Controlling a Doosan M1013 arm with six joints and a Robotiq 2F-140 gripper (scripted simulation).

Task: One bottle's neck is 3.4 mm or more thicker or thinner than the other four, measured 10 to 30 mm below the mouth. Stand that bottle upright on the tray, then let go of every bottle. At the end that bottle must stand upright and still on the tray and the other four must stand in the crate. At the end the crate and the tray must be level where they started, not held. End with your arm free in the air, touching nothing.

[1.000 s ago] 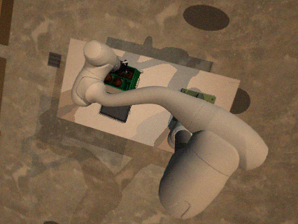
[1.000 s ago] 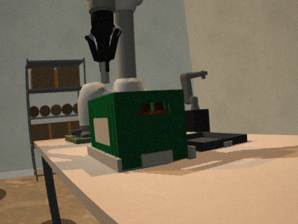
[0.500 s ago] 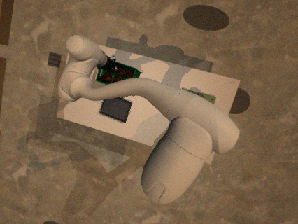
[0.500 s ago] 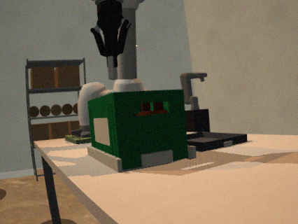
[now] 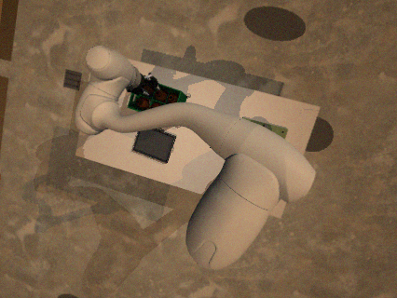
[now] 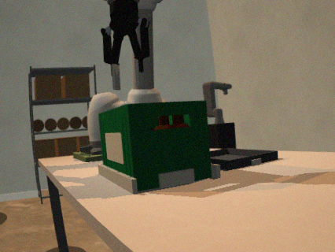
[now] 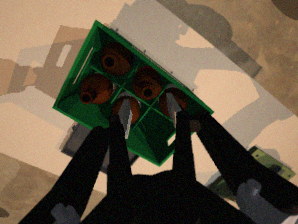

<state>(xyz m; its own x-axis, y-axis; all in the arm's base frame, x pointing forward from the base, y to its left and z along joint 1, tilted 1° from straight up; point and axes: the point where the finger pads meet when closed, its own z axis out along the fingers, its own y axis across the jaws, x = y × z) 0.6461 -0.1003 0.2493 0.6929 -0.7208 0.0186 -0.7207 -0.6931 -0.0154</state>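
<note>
Right now my hand is 170 mm above the brown bottle. Also, from my hand: green crate 40 mm to the left, 170 mm below; dark tray 20 mm behind, 310 mm to the left, 250 mm below.
</note>
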